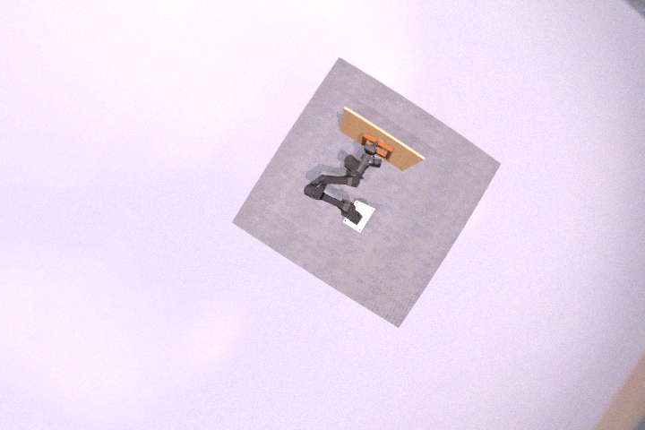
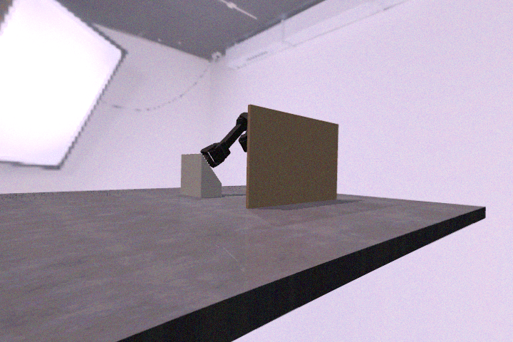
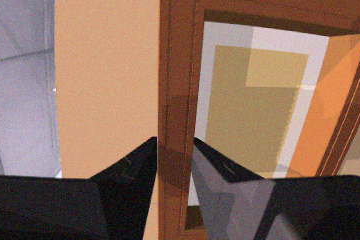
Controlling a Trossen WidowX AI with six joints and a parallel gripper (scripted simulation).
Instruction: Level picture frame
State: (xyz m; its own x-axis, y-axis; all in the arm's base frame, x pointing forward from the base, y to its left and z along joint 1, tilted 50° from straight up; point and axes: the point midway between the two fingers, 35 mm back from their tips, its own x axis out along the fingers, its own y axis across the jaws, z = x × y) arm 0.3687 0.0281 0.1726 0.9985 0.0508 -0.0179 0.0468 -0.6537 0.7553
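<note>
The picture frame lies 50 mm below my gripper tip, 10 mm to the right of it and 10 mm ahead of it. Also, from my gripper tip: wall board: 70 mm below, 20 mm ahead.
</note>
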